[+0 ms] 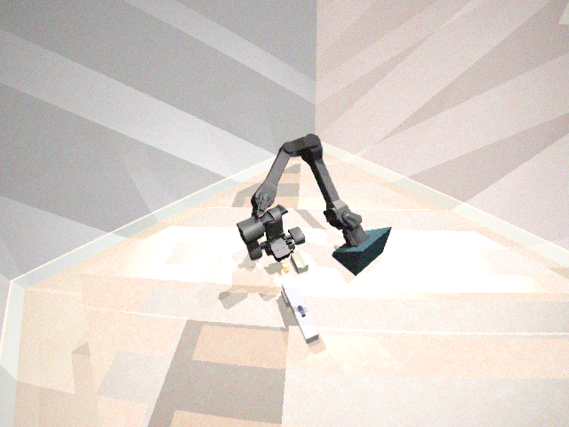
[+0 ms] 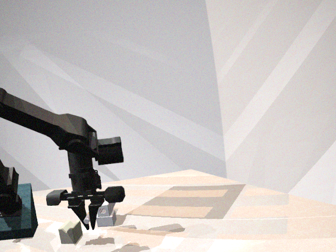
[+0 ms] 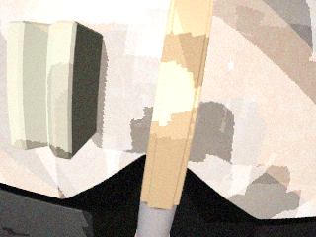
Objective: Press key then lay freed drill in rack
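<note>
Right now my gripper tip is 10 mm short of the drill, 40 mm to the right of it and 40 mm below it. Round my gripper tip: v-shaped rack 60 mm behind, 50 mm to the left, 20 mm below; bluish key 70 mm ahead, 220 mm to the left, 20 mm above; housing block 60 mm ahead, 190 mm to the left, 10 mm above.
</note>
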